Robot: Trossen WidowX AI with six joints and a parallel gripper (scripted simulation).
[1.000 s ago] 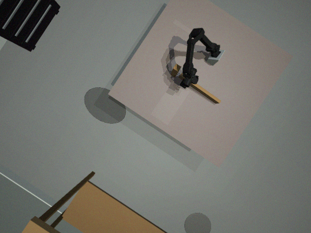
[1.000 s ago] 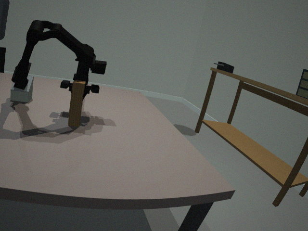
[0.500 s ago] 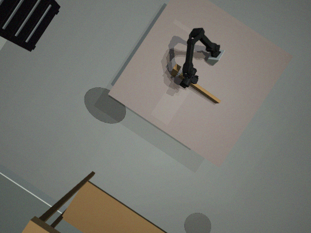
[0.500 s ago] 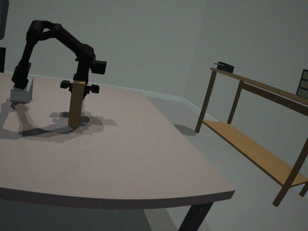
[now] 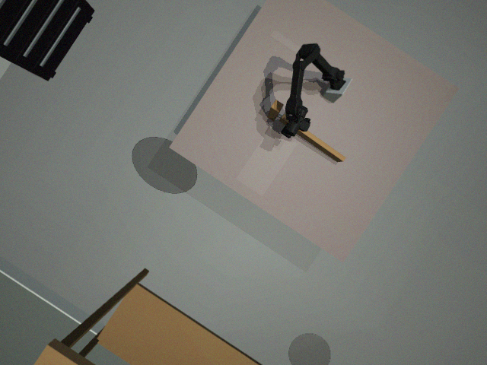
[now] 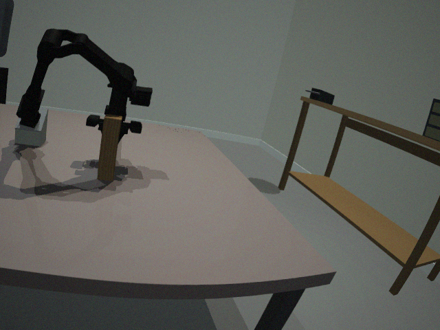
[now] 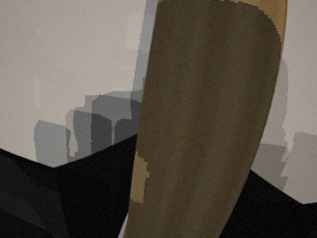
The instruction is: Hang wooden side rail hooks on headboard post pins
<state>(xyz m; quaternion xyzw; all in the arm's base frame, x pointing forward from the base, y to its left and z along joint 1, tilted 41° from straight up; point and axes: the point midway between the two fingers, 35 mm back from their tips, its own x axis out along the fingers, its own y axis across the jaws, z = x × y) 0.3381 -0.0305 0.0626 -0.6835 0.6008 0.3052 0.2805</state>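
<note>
My gripper tip is 10 mm short of the wooden headboard post, 120 mm to the left of it and 40 mm below it.
</note>
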